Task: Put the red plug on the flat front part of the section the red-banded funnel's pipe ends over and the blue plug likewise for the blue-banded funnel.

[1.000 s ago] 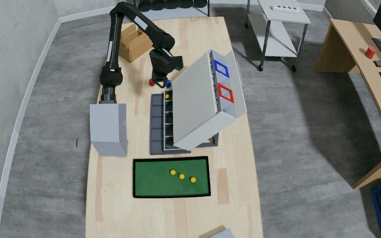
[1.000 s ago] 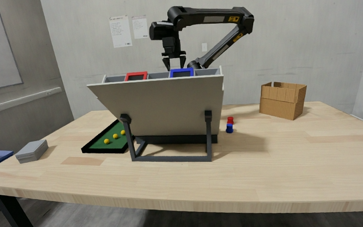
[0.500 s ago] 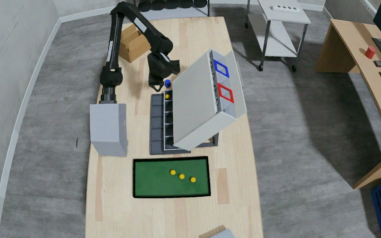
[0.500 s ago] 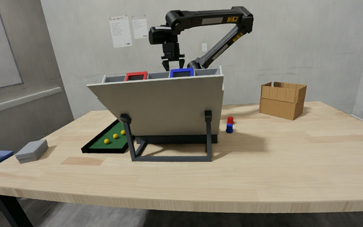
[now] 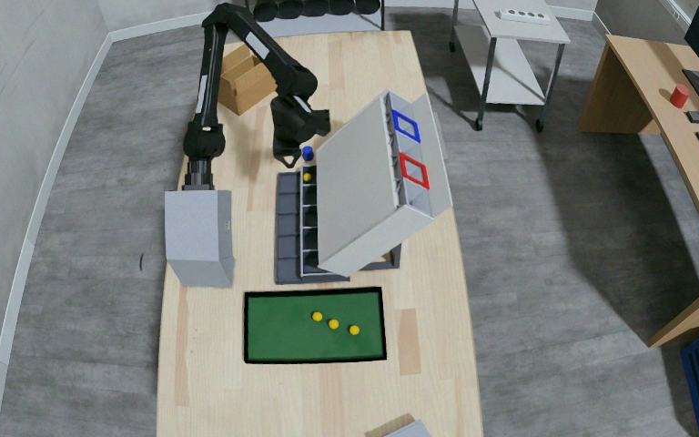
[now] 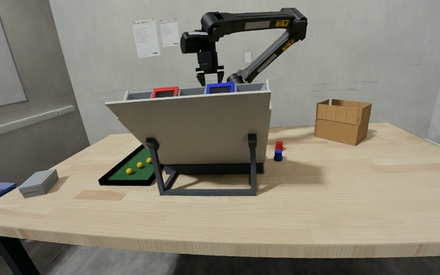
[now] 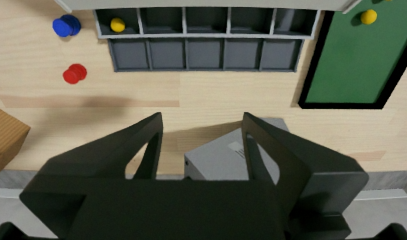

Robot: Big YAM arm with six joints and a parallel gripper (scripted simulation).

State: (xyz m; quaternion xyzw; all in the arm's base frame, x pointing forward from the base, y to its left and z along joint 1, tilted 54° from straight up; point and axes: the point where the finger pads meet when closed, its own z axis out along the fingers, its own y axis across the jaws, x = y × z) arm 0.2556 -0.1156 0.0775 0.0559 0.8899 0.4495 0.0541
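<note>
My gripper is now 34 cm to the left of the green tray, 29 cm above it and 1 cm short of it. Round my hand: grey cover: 15 cm ahead, 9 cm below, 1 cm to the right; grey box: 71 cm to the right, 27 cm below, 21 cm ahead.
</note>
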